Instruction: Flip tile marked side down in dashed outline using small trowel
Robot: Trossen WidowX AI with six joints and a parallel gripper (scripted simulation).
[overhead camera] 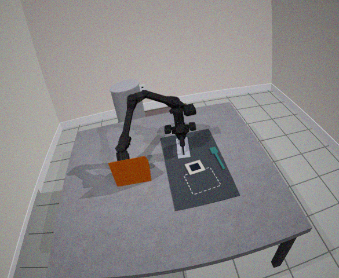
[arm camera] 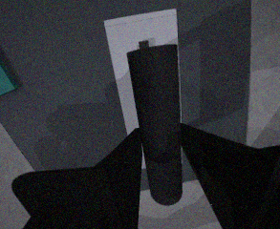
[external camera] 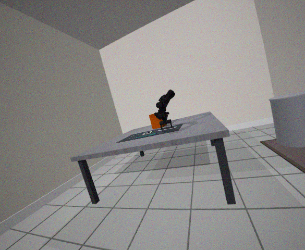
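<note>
My gripper tip is now 160 mm to the left of the dark mat, 80 mm above it and 60 mm short of it. Also, from my gripper tip: teal trowel: 200 mm ahead, 120 mm to the right, 60 mm below; then beige square tile: 200 mm to the right, 60 mm below, 60 mm ahead.
</note>
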